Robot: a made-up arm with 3 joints. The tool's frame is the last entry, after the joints. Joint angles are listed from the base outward. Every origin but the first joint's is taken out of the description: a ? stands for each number. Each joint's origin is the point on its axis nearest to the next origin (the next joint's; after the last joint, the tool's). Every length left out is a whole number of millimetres.
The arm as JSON. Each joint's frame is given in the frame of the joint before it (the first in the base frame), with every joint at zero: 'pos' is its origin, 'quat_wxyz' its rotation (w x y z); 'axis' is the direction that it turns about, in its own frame. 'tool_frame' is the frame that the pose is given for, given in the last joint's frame.
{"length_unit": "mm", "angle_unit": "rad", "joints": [
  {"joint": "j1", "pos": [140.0, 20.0, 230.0], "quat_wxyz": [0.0, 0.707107, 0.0, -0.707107], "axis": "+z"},
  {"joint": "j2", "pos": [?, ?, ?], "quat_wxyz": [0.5, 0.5, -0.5, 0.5], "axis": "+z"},
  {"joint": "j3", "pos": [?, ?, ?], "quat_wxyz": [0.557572, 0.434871, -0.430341, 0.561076], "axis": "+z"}
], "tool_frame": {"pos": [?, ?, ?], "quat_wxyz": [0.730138, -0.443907, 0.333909, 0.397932]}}
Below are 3 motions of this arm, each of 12 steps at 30 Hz.
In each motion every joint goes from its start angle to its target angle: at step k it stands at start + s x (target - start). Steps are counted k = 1, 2, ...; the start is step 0. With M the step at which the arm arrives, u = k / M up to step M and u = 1 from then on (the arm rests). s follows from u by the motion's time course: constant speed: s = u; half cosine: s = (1 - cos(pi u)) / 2; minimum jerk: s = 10 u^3 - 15 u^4 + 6 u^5.
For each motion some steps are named. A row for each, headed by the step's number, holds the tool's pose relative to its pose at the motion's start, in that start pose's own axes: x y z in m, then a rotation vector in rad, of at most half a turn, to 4 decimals.
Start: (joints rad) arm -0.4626 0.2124 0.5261
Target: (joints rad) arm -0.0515 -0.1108 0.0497
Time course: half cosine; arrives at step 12
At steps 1, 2, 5, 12:
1: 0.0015 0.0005 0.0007 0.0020 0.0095 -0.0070
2: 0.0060 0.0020 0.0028 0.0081 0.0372 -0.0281
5: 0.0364 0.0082 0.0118 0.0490 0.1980 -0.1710
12: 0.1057 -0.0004 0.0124 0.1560 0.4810 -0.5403

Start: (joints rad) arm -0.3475 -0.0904 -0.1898
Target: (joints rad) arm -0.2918 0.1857 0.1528
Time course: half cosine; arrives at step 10
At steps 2, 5, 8, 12:
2: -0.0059 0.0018 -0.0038 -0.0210 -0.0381 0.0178
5: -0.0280 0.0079 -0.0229 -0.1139 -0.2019 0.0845
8: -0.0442 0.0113 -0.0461 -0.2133 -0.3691 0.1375
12: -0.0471 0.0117 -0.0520 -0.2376 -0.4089 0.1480

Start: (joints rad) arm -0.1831 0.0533 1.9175
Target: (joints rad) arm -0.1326 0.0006 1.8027
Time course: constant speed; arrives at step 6
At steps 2, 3, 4, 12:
2: 0.0020 -0.0025 0.0086 0.0365 0.0314 0.0024
3: 0.0031 -0.0038 0.0129 0.0547 0.0474 0.0034
4: 0.0044 -0.0051 0.0170 0.0728 0.0636 0.0042
12: 0.0071 -0.0080 0.0252 0.1087 0.0964 0.0053

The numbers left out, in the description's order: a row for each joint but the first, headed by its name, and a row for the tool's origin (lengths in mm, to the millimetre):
j2: 120.0 -47.0 0.0
j3: 0.0 59.0 0.0
tool: -152.0 110.0 0.0

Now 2 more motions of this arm.
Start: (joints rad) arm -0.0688 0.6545 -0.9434
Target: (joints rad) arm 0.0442 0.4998 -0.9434
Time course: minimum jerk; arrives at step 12
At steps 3, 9, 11, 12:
3: 0.0019 0.0010 -0.0026 -0.0091 -0.0044 -0.0170
9: 0.0179 0.0061 -0.0217 -0.0737 -0.0403 -0.1497
11: 0.0199 0.0065 -0.0239 -0.0810 -0.0449 -0.1665
12: 0.0200 0.0065 -0.0240 -0.0814 -0.0452 -0.1674

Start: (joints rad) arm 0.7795 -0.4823 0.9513
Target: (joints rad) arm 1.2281 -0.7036 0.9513
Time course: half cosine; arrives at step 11
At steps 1, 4, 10, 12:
1: 0.0011 0.0009 0.0006 -0.0001 0.0088 -0.0050
4: 0.0165 0.0121 0.0077 0.0018 0.1270 -0.0724
10: 0.0630 0.0342 0.0213 0.0383 0.4192 -0.2494
12: 0.0645 0.0347 0.0216 0.0400 0.4276 -0.2548

